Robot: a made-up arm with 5 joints.
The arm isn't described. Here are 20 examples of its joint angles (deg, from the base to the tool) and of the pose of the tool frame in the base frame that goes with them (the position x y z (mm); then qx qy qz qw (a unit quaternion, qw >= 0)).
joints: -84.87 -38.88 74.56 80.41 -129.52
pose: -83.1 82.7 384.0 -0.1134 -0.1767 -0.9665 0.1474
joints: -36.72 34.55 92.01 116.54 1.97
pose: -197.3 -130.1 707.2 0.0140 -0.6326 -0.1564 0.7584
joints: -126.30 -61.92 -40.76 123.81 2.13
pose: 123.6 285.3 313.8 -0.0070 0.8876 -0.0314 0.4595
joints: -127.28 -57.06 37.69 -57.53 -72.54
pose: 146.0 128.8 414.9 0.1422 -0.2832 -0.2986 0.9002
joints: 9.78 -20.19 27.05 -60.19 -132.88
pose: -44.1 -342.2 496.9 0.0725 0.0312 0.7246 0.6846
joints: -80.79 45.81 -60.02 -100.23 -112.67
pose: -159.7 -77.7 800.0 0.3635 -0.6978 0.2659 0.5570
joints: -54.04 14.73 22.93 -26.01 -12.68
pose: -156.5 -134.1 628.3 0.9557 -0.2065 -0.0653 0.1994
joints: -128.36 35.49 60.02 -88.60 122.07
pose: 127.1 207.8 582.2 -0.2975 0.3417 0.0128 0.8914
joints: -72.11 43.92 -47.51 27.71 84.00
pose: -174.7 -13.4 713.5 0.0384 0.6385 0.0337 0.7679
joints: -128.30 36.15 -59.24 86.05 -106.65
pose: 28.7 224.6 731.6 -0.7393 0.2760 0.4999 0.3568
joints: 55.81 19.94 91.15 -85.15 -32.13
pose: 237.9 -422.1 551.2 0.0675 0.9266 0.2186 0.2984
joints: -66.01 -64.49 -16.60 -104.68 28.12
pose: -94.1 14.3 464.0 0.5921 0.4053 0.6226 0.3123
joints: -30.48 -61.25 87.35 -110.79 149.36
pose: 20.3 -263.6 296.7 -0.8277 0.0788 0.3388 0.4404
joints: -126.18 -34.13 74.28 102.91 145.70
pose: 148.3 243.2 345.2 -0.2884 -0.3643 0.7382 0.4889
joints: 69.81 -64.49 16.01 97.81 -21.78
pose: 290.6 -431.0 325.5 0.9790 -0.1138 -0.1111 0.1273
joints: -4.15 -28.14 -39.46 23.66 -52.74
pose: -101.2 -405.8 489.6 0.9744 -0.0652 0.1771 0.1223
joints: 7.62 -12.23 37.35 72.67 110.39
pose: -128.2 -429.0 481.1 -0.5936 0.6198 -0.2239 0.4619
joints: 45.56 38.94 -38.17 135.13 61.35
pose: 254.5 -471.3 853.3 0.4711 -0.6612 -0.3936 0.4313
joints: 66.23 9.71 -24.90 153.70 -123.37
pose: 316.7 -491.5 669.4 -0.1482 0.4859 -0.4956 0.7046
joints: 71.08 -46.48 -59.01 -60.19 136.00
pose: 302.8 -426.6 484.6 0.4437 -0.6225 0.5122 0.3916
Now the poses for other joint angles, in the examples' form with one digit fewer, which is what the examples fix.
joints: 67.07 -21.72 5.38 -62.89 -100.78
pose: 261 -442 546 0.317 0.229 0.920 0.034
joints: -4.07 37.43 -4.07 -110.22 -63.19
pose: 27 -344 767 -0.709 -0.280 -0.645 0.062
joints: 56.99 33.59 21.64 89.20 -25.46
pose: 302 -455 763 0.544 -0.010 -0.164 0.823
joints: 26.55 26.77 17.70 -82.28 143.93
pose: 67 -385 628 -0.182 -0.207 0.825 0.493
